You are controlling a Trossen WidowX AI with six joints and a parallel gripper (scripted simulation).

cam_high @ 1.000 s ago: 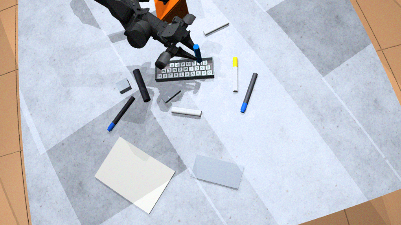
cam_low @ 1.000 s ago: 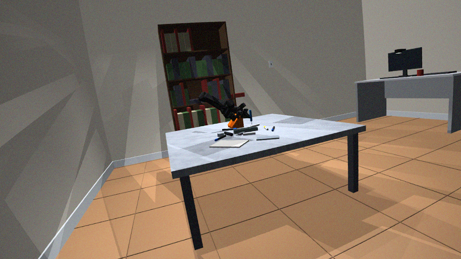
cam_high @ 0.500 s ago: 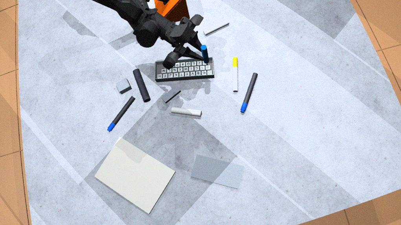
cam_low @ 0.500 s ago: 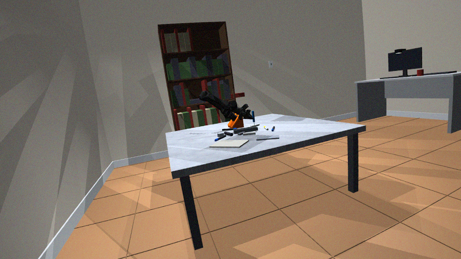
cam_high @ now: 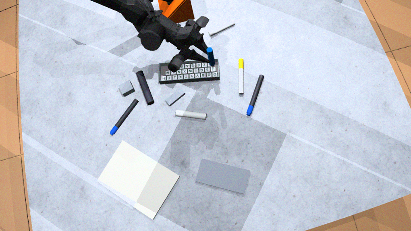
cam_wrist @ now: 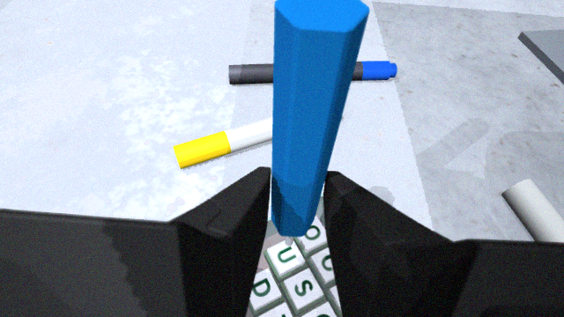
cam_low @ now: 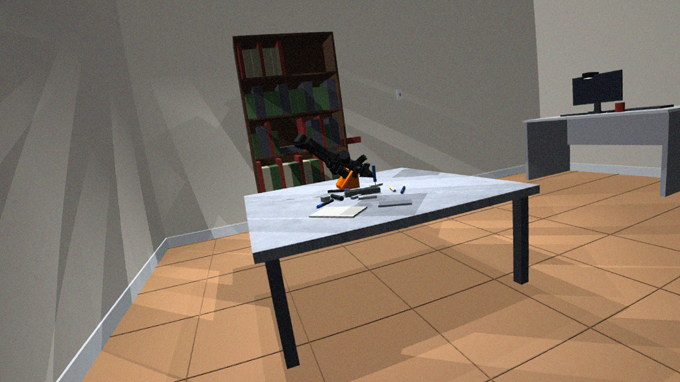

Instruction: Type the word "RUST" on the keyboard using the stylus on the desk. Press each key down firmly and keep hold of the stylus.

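Right now my gripper tip is 9 cm to the left of the T key and 7 cm above it. Also, from my gripper tip: yellow-capped marker: 3 cm ahead, 8 cm to the left, 8 cm below; blue stylus: 2 cm below; dark cylinder: 23 cm to the right, 8 cm below.
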